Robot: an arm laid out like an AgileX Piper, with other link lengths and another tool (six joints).
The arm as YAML. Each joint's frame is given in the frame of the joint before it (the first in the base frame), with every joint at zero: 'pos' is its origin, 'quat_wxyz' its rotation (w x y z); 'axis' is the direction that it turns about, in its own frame. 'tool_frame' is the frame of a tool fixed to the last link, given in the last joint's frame.
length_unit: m
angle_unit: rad
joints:
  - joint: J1
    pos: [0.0, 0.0, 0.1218]
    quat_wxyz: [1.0, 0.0, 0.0, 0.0]
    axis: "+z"
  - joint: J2
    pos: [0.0, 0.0, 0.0]
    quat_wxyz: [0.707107, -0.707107, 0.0, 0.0]
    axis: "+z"
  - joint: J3
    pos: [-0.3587, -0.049, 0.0]
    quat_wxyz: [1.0, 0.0, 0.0, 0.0]
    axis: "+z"
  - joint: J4
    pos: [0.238, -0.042, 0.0]
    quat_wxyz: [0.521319, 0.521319, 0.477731, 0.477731]
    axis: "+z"
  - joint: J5
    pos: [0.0, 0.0, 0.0]
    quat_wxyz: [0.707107, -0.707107, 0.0, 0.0]
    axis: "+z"
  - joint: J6
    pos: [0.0, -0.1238, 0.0]
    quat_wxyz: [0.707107, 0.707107, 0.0, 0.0]
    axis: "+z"
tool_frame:
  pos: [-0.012, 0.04, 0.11]
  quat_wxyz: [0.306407, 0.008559, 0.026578, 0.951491]
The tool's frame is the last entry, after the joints.
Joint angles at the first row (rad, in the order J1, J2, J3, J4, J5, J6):
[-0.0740 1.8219 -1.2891 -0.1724 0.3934 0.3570]
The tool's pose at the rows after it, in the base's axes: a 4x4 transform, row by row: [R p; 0 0 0 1], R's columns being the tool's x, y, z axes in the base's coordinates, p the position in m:
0.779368, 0.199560, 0.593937, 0.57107; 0.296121, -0.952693, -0.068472, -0.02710; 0.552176, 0.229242, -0.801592, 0.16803; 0, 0, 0, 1
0.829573, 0.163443, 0.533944, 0.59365; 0.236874, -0.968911, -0.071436, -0.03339; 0.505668, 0.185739, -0.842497, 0.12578; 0, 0, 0, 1
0.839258, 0.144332, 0.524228, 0.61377; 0.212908, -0.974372, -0.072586, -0.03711; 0.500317, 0.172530, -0.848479, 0.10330; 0, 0, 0, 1
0.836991, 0.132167, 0.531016, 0.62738; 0.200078, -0.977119, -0.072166, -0.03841; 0.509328, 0.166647, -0.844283, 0.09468; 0, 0, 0, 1
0.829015, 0.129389, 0.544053, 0.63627; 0.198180, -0.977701, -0.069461, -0.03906; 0.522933, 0.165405, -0.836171, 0.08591; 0, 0, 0, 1
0.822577, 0.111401, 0.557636, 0.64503; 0.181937, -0.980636, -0.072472, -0.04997; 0.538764, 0.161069, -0.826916, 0.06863; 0, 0, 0, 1
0.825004, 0.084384, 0.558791, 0.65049; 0.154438, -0.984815, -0.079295, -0.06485; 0.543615, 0.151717, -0.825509, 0.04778; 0, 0, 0, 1
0.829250, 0.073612, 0.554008, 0.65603; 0.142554, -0.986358, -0.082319, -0.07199; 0.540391, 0.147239, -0.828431, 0.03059; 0, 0, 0, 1
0.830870, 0.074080, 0.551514, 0.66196; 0.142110, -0.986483, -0.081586, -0.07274; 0.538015, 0.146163, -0.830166, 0.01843; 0, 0, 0, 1
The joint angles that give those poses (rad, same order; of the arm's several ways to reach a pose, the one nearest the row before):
[-0.0797 1.9743 -1.4110 -0.1724 0.4398 0.4130]
[-0.0821 2.0995 -1.5091 -0.1724 0.4884 0.4656]
[-0.0841 2.1820 -1.5840 -0.1735 0.4934 0.4887]
[-0.0841 2.2261 -1.6333 -0.1725 0.4912 0.5016]
[-0.0856 2.2565 -1.6490 -0.1725 0.4613 0.5054]
[-0.1043 2.3000 -1.6544 -0.1725 0.4059 0.5113]
[-0.1282 2.3466 -1.6618 -0.1725 0.3641 0.5224]
[-0.1385 2.3899 -1.6868 -0.1726 0.3509 0.5263]
[-0.1385 2.4252 -1.7167 -0.1725 0.3486 0.5267]

